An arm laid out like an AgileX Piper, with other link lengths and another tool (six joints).
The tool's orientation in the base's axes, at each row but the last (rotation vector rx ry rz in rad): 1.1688, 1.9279, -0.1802; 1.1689, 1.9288, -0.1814; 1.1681, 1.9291, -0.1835; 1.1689, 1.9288, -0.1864; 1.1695, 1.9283, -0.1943; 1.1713, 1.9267, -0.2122; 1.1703, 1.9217, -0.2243; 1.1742, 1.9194, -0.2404
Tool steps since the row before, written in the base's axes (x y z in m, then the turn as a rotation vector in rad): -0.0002, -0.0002, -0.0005, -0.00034, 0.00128, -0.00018; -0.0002, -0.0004, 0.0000, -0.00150, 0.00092, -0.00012; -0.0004, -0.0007, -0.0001, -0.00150, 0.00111, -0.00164; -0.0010, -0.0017, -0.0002, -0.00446, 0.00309, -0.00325; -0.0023, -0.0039, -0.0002, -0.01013, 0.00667, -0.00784; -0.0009, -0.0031, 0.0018, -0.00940, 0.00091, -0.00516; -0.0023, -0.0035, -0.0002, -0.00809, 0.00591, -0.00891; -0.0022, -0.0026, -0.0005, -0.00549, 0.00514, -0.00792
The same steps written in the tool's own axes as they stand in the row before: 0.0003, -0.0004, 0.0003, 0.00104, 0.00039, -0.00074; -0.0002, -0.0004, 0.0001, 0.00099, -0.00070, -0.00128; -0.0003, -0.0007, 0.0002, 0.00222, -0.00103, -0.00042; -0.0008, -0.0018, 0.0004, 0.00529, -0.00271, -0.00216; -0.0019, -0.0040, 0.0008, 0.01212, -0.00648, -0.00444; -0.0032, -0.0019, 0.0000, 0.00627, -0.00834, -0.00266; -0.0016, -0.0038, 0.0007, 0.01199, -0.00555, -0.00226; -0.0009, -0.0033, 0.0005, 0.01025, -0.00362, -0.00099
